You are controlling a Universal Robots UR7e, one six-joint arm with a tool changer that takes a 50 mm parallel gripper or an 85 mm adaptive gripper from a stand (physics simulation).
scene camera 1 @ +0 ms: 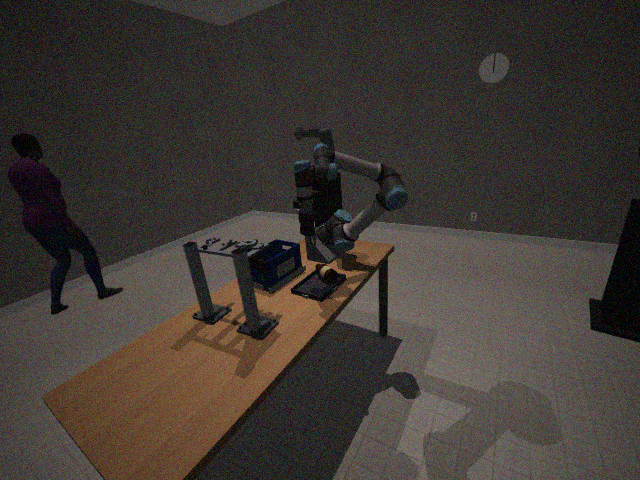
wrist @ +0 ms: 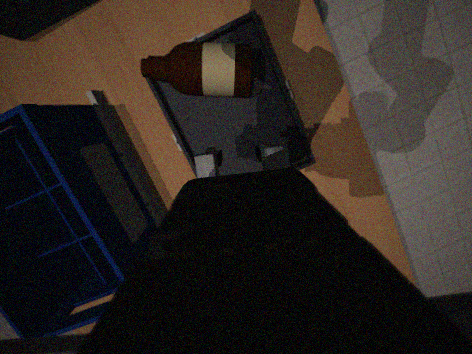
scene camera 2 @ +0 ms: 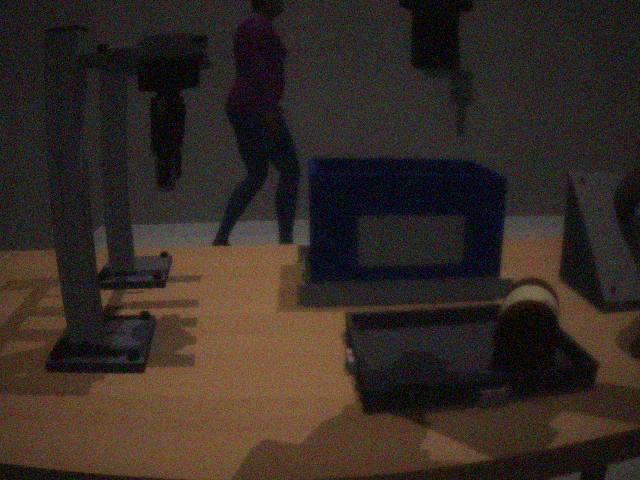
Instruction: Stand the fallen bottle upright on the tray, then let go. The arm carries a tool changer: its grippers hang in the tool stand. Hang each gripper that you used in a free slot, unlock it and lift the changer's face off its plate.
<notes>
I see a brown bottle [scene camera 2: 526,336], a gripper [wrist: 279,206] and a tool stand [scene camera 2: 91,342].
</notes>
